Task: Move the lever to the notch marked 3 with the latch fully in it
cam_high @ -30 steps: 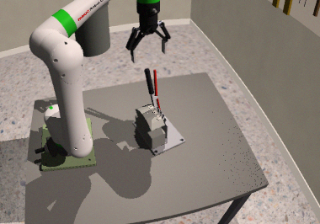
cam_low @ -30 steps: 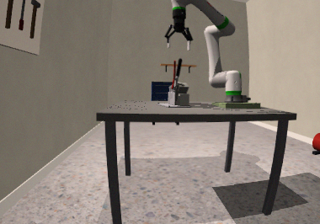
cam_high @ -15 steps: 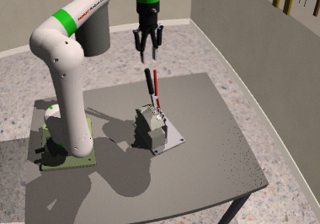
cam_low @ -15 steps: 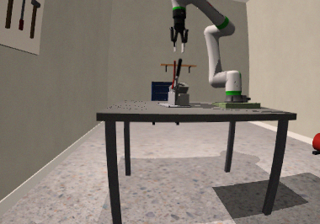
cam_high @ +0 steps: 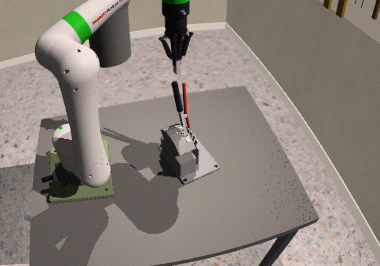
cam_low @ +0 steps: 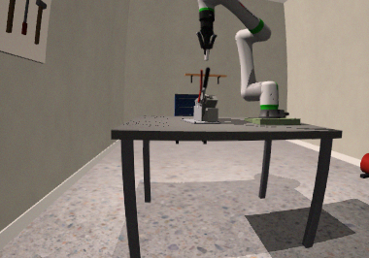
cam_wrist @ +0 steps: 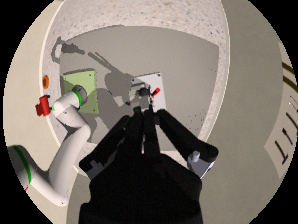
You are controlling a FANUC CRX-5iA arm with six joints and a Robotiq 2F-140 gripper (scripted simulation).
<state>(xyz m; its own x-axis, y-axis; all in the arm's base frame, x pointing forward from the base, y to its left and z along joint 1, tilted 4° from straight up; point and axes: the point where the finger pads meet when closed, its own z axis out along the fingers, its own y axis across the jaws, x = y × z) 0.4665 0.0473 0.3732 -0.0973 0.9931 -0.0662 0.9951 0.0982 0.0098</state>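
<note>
Right now my hand is 2 cm short of the red bar, 4 cm to the left of it and 21 cm above it.
</note>
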